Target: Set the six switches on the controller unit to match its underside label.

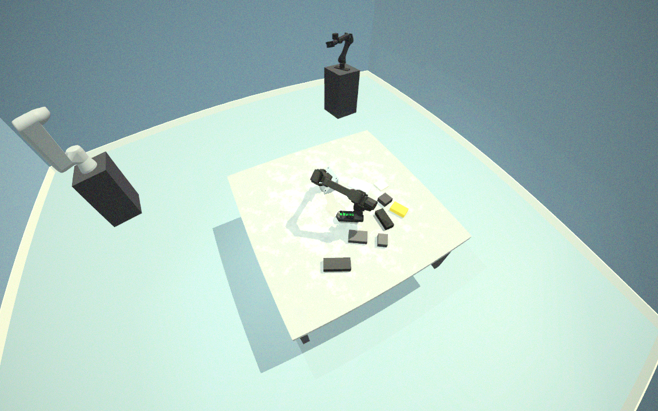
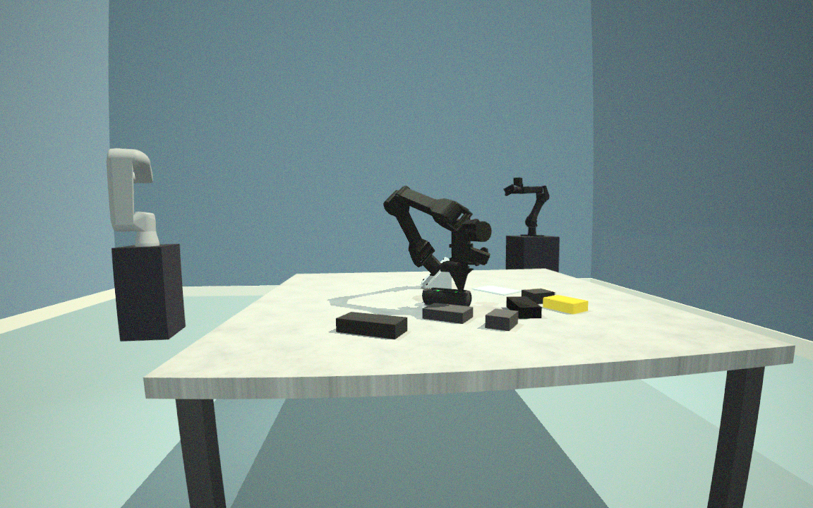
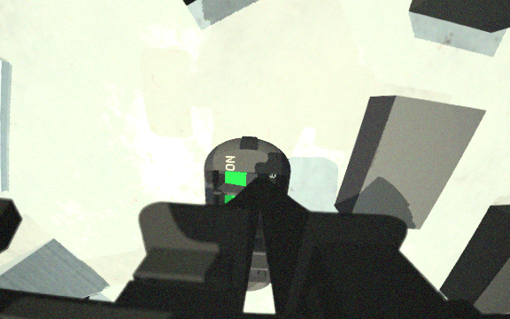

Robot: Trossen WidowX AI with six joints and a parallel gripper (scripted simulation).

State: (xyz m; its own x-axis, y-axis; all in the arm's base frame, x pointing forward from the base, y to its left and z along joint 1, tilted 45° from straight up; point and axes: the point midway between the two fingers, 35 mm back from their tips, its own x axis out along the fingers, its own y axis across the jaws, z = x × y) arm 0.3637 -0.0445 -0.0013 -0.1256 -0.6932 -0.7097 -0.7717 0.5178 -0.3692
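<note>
Right now the flat grey block is 11 cm ahead of my gripper tip, 7 cm to the right of it and 3 cm below it. From my gripper tip the other things lie so: yellow block (10 cm ahead, 29 cm to the left, 3 cm below); then small grey cube (22 cm ahead, 3 cm to the left, 3 cm below); then long dark block (18 cm ahead, 29 cm to the right, 3 cm below).
</note>
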